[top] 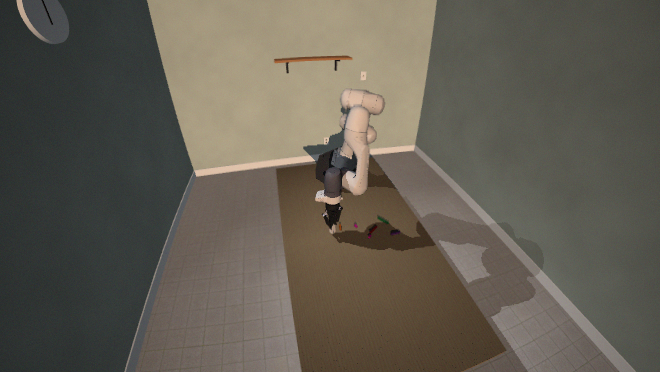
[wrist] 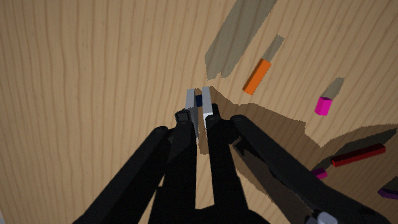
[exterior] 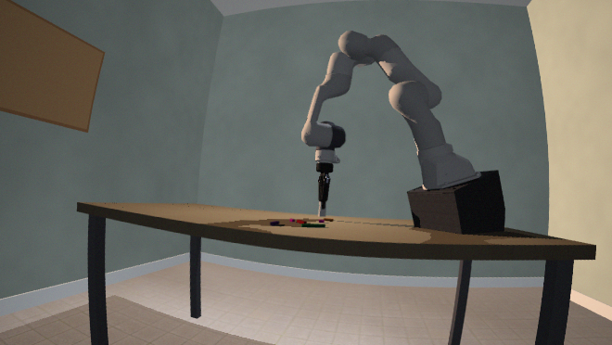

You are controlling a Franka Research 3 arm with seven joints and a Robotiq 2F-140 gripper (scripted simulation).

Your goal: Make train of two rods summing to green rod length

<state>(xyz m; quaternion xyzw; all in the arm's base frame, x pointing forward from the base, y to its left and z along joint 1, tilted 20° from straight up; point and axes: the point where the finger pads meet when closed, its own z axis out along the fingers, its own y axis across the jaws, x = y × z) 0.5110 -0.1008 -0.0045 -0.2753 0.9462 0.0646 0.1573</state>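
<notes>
Now: the blue rod 30 mm below my hand. The rest, counted from my hand: orange rod 50 mm behind, 50 mm to the left, 40 mm below; then red rod 10 mm behind, 240 mm to the left, 40 mm below; then green rod 90 mm behind, 320 mm to the left, 40 mm below.
</notes>
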